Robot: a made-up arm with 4 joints.
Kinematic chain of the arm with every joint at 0, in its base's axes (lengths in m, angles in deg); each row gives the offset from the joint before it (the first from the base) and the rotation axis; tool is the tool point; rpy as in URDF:
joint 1: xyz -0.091 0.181 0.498 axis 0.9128 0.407 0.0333
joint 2: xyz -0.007 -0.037 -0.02 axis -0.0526 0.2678 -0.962
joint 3: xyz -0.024 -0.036 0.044 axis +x
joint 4: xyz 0.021 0 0.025 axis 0.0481 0.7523 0.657
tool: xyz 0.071 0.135 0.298 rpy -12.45 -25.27 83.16
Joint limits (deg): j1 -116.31..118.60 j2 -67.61..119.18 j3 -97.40..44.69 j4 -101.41..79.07
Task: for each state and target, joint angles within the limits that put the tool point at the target. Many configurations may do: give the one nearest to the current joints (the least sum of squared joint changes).
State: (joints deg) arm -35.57 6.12 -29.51 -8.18
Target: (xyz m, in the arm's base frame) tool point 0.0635 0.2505 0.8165
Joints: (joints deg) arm -14.25 38.85 -2.50 3.83
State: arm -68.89 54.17 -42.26 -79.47
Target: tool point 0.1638 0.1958 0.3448
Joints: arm -35.30 86.78 -86.34 -72.82
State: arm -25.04 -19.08 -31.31 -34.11
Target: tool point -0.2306 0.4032 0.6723
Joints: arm -1.77 -20.19 -41.54 -34.67
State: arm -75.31 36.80 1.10 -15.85
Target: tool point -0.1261 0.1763 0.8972
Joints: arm -23.52 39.03 32.30 -12.36
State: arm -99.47 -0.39 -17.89 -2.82
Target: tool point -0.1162 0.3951 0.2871
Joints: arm -74.97 -19.05 -48.57 -3.62
